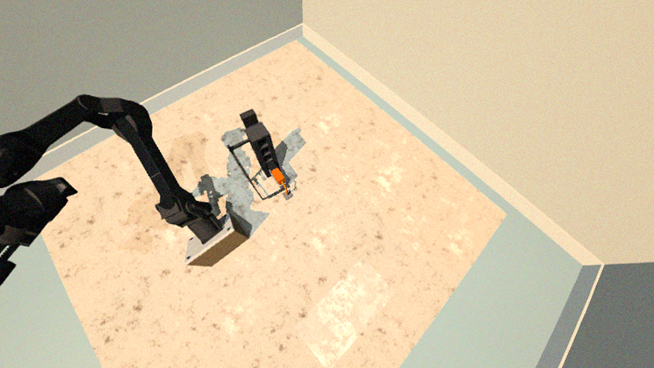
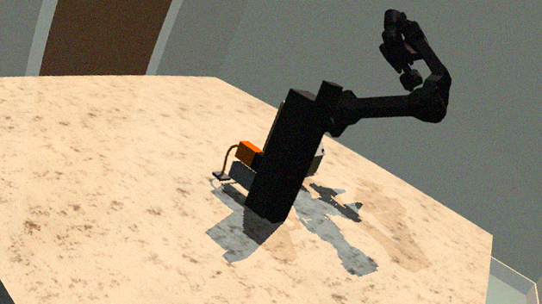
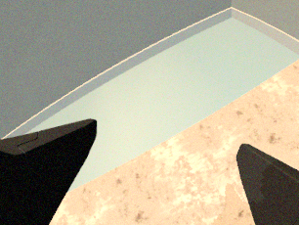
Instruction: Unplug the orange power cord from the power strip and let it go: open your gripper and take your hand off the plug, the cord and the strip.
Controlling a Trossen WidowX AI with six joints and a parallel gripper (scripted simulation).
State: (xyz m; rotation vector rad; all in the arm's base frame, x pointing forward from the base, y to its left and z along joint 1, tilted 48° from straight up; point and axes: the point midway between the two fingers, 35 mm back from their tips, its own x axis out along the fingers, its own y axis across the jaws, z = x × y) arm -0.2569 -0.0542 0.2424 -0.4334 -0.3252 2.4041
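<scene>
My gripper tip is now 53 cm short of the orange plug, 23 cm above it and 12 cm to the left of it.
</scene>
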